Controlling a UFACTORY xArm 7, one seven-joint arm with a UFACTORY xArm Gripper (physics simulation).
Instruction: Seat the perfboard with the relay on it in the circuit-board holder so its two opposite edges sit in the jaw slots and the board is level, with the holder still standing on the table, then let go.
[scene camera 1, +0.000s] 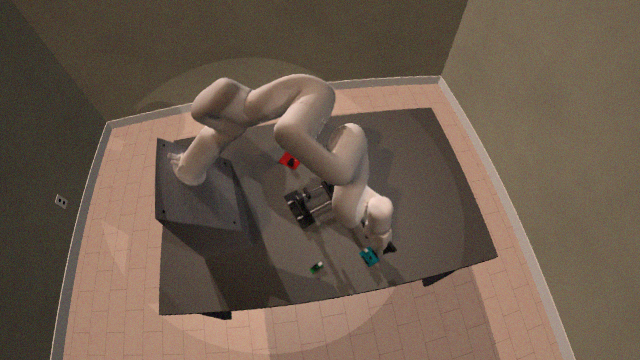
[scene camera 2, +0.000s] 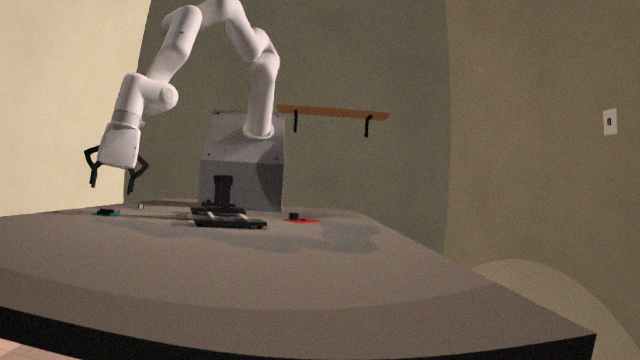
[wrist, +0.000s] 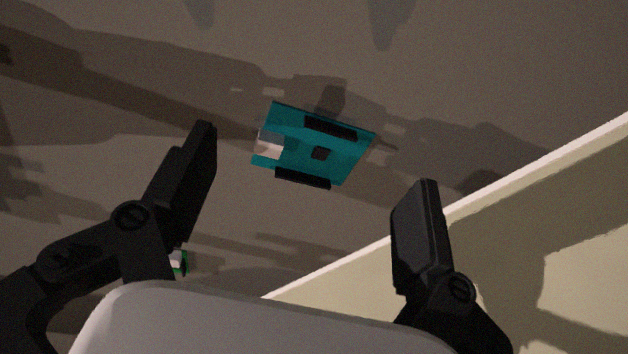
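Where they show: gripper, fingertip midpoint: (scene camera 1: 377, 243) (scene camera 2: 110, 191) (wrist: 313, 171); arm's base, origin of the base link: (scene camera 1: 189, 170) (scene camera 2: 258, 130).
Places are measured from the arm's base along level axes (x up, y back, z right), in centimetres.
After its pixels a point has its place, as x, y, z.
A red board (scene camera 1: 285, 159) @[-30.8, -33.3, -19.4] (scene camera 2: 310, 220) @[-30.8, -35.0, -21.1] with a black block on it lies flat on the table (scene camera 1: 430, 200) @[-31.0, -92.0, 14.2]; it looks like the perfboard with the relay, and does not show in the wrist view. The black circuit-board holder (scene camera 1: 301, 212) @[-27.5, -36.0, 9.6] (scene camera 2: 230, 224) @[-30.1, -61.1, -1.9] with metal rods stands on the table beside it; the arm hides its far end in scene camera 1. Its jaw slots are too small to make out. My gripper (scene camera 1: 389, 248) @[-24.9, -61.4, 29.2] (scene camera 2: 112, 189) @[-24.9, -61.4, 29.2] (wrist: 313, 171) @[-24.9, -61.4, 29.2] is open and empty, above the table near a teal board (scene camera 1: 369, 257) @[-30.6, -58.3, 32.4] (scene camera 2: 106, 214) @[-30.8, -60.6, 30.7] (wrist: 345, 155) @[-30.8, -59.6, 34.1], away from the red board and holder.
The teal board has black headers and a pale block. A small green board (scene camera 1: 316, 268) @[-30.6, -37.6, 32.3] (scene camera 2: 141, 207) @[-30.4, -39.9, 30.5] (wrist: 185, 262) @[-30.6, -38.6, 32.4] lies near the same table edge. The arm's grey pedestal (scene camera 1: 195, 205) @[-1.0, -2.3, 13.4] (scene camera 2: 240, 185) @[-22.2, -12.9, 3.6] stands at one end. A wooden shelf (scene camera 2: 330, 112) is on the wall behind.
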